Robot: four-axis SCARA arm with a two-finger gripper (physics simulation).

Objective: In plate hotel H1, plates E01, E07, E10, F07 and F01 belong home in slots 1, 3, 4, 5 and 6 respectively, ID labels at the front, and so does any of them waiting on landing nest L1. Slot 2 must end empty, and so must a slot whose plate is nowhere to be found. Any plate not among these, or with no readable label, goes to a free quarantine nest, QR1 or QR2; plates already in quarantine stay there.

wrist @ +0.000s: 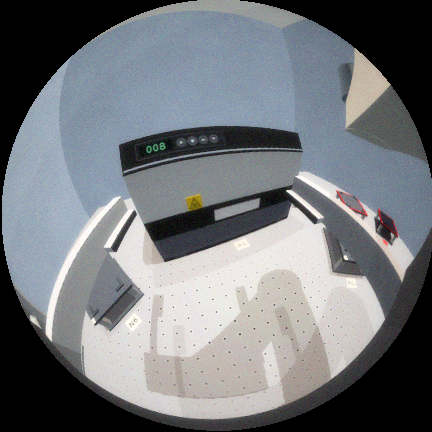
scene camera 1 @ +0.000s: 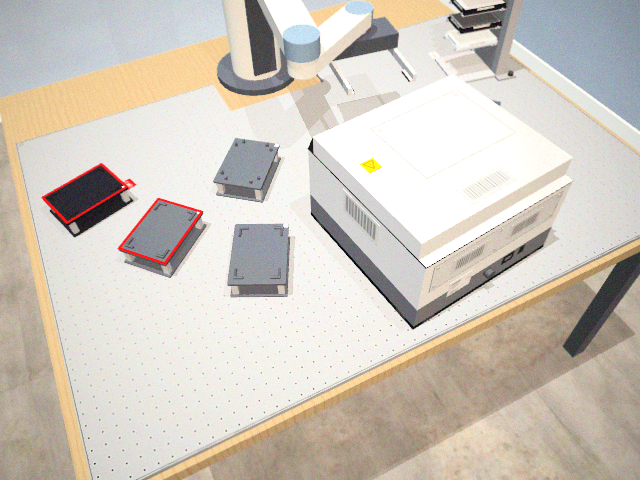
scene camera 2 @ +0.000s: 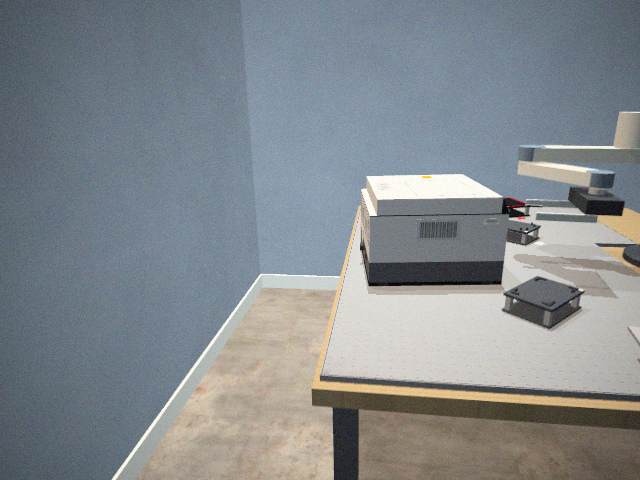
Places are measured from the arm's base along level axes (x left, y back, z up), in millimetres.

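Pixels of known places: gripper, fingertip midpoint: (wrist: 210,191) (scene camera 1: 382,84) (scene camera 2: 530,209); arm's base, link origin: (scene camera 1: 257,71).
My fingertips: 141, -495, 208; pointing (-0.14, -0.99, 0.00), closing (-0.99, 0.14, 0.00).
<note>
Ahead of a thing's pixels: the offset from my fingertips to its middle, as dx, dy, dz. "spot": to the spot under its first point.
My gripper (scene camera 1: 381,83) (scene camera 2: 532,208) (wrist: 210,191) is open, its two long fingers wide apart with no plate between them, above the table beside the white instrument. The plate hotel shows in part at the top right of scene camera 1, with its grey post @(spot: +477, +107, -93) (scene camera 1: 504,46). Plates are stacked in it: a dark-edged plate @(spot: +395, +158, +23) (scene camera 1: 478,6), another dark one @(+419, +188, -37) (scene camera 1: 475,22) and a white one @(+419, +188, -90) (scene camera 1: 470,39). Their IDs and slot numbers cannot be read. Two red-edged nests, one black @(-726, +143, -168) (scene camera 1: 85,193) (wrist: 387,225) and one grey @(-597, -58, -167) (scene camera 1: 162,233) (wrist: 351,202), bear no plates; their names are not readable.
The big white instrument @(-54, -299, -68) (scene camera 1: 439,139) (scene camera 2: 434,237) (wrist: 215,185) has a display reading 008. Grey raised nests stand around it: one with pegs @(-344, +57, -165) (scene camera 1: 248,162) (scene camera 2: 524,231), one with corner guides @(spot: -430, -222, -145) (scene camera 1: 258,253), and one near the N6 label @(spot: +261, -34, -145) (scene camera 2: 542,291) (wrist: 115,295). The arm's column (scene camera 1: 253,41) stands behind.
</note>
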